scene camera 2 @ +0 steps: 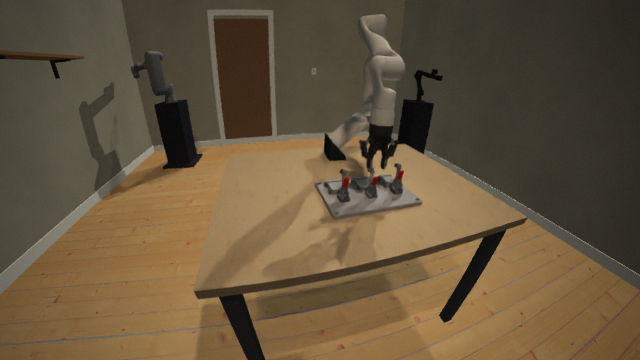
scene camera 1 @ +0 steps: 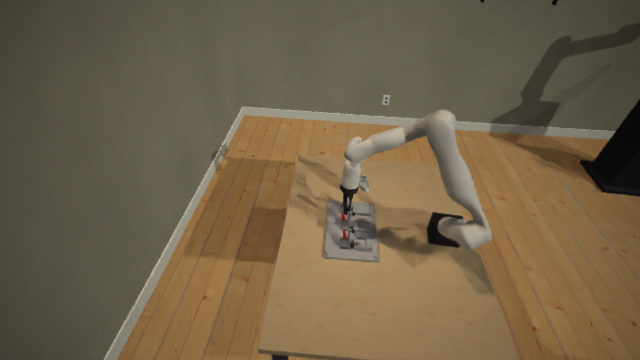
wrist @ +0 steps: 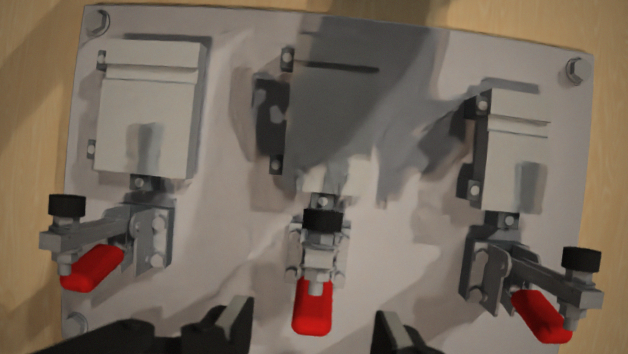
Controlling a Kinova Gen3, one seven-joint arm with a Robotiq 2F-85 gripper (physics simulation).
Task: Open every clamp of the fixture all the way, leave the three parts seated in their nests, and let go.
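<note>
The grey fixture plate carries three pale blocks in their nests: the left part, the shaded middle part and the right part. The left clamp's arm and the right clamp's arm stand raised off their parts. The middle clamp has its black-tipped arm raised toward the wrist camera. Red handles lie at the lower side. My gripper is part-way open and empty, above the middle clamp.
The fixture lies on a wooden table. The arm's black base block stands on the table beyond the parts' side. Bolt heads stand at the plate's corners.
</note>
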